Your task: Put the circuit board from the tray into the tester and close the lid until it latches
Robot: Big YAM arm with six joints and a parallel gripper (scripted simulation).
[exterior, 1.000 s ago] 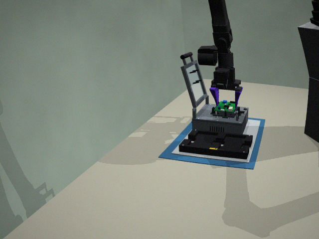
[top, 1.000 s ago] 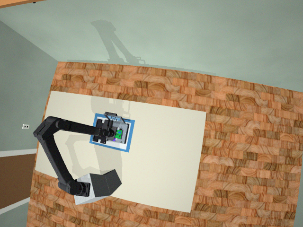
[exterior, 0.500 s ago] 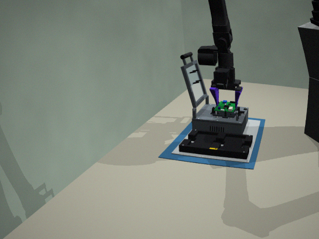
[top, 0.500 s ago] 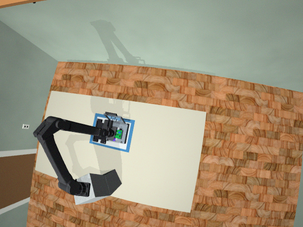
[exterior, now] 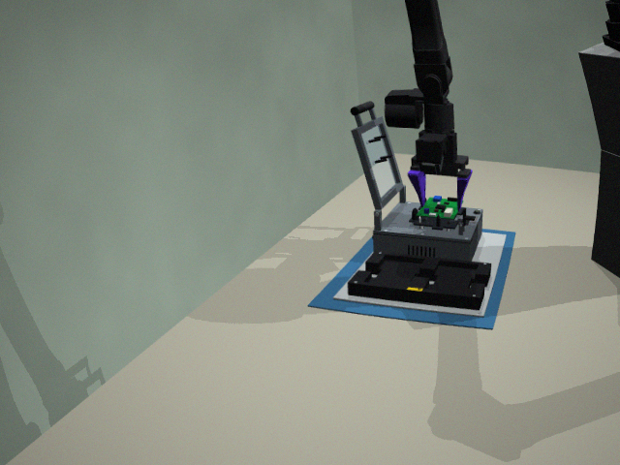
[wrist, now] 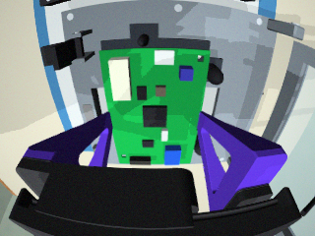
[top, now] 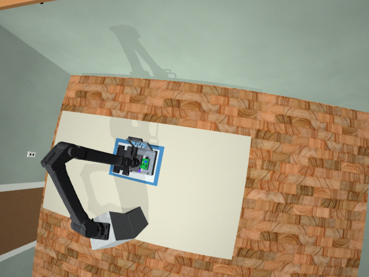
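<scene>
The green circuit board is right at my hand. Round my hand: tester: 40 mm ahead, 30 mm to the left, 20 mm above; tester lid: 120 mm ahead, 90 mm above, 20 mm to the right; tester plate: 20 mm below, 10 mm to the left, 10 mm ahead.
</scene>
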